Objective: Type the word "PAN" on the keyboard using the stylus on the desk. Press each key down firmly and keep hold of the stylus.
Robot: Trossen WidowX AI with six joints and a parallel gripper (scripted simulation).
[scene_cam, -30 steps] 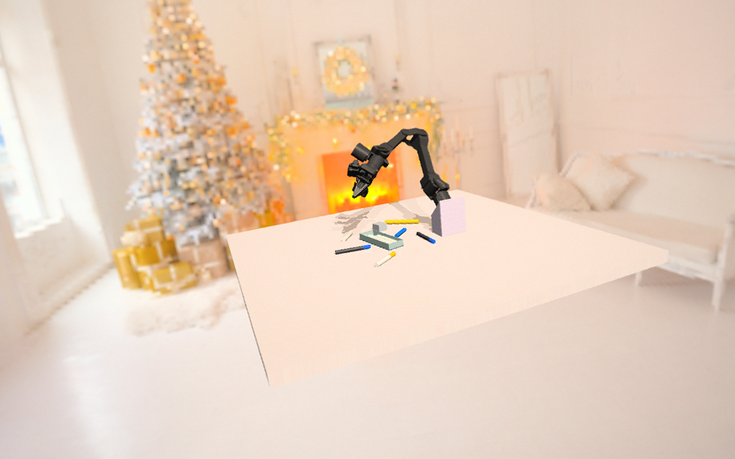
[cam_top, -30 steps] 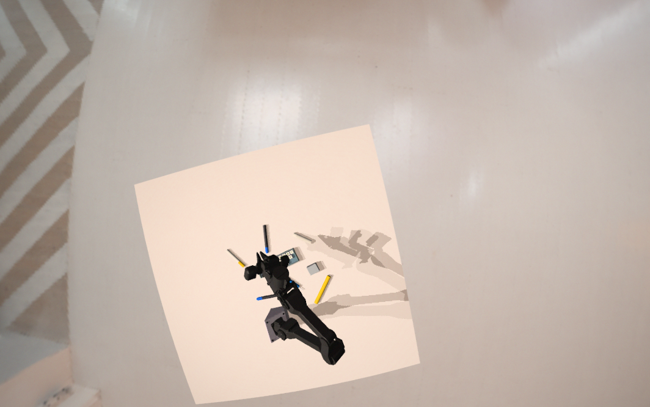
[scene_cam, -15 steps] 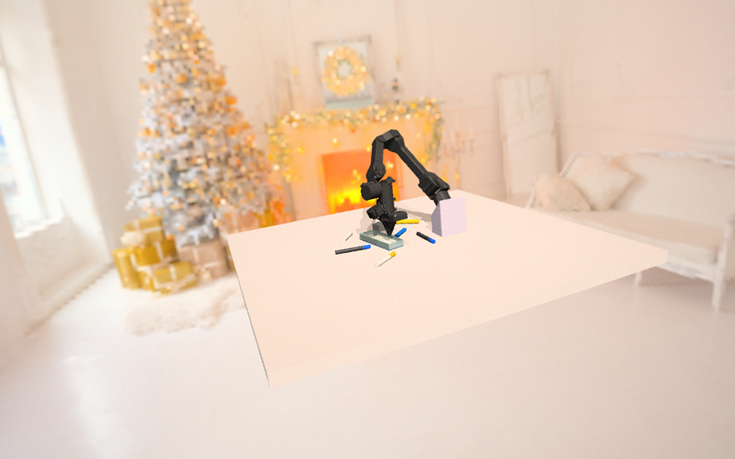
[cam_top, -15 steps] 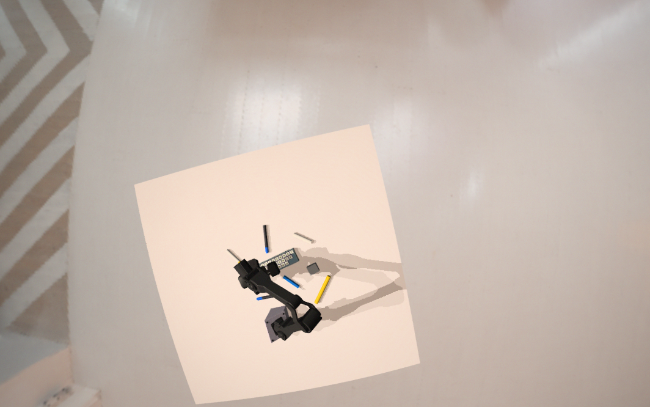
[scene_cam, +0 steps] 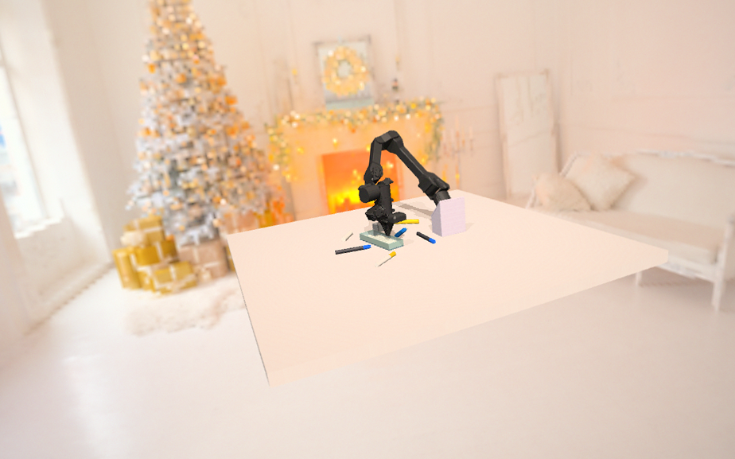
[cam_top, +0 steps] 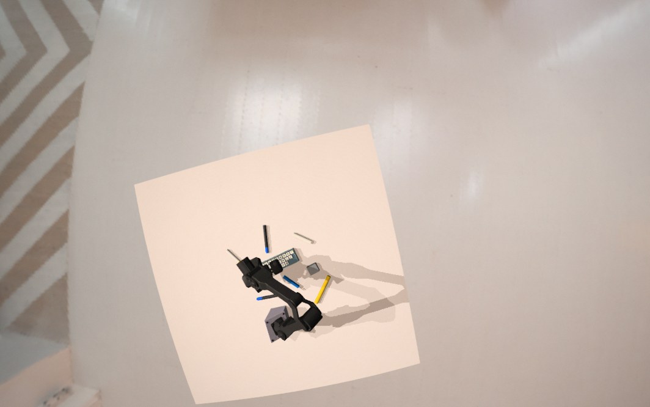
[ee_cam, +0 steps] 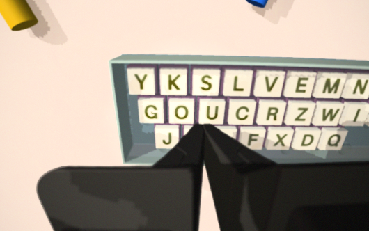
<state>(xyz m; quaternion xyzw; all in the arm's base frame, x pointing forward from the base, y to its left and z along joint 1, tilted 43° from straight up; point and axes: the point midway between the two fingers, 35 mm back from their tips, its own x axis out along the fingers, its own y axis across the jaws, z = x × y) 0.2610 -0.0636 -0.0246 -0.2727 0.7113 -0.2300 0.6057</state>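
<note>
Right now the N key is 10 cm to the right of my gripper tip, 3 cm below it and 3 cm ahead of it. Round my gripper tip: blue stylus 13 cm behind, 10 cm to the right, 3 cm below; white-and-yellow pen 14 cm to the left, 9 cm ahead, 3 cm below; grey stylus tip 16 cm behind, 12 cm to the right, 3 cm below.
</note>
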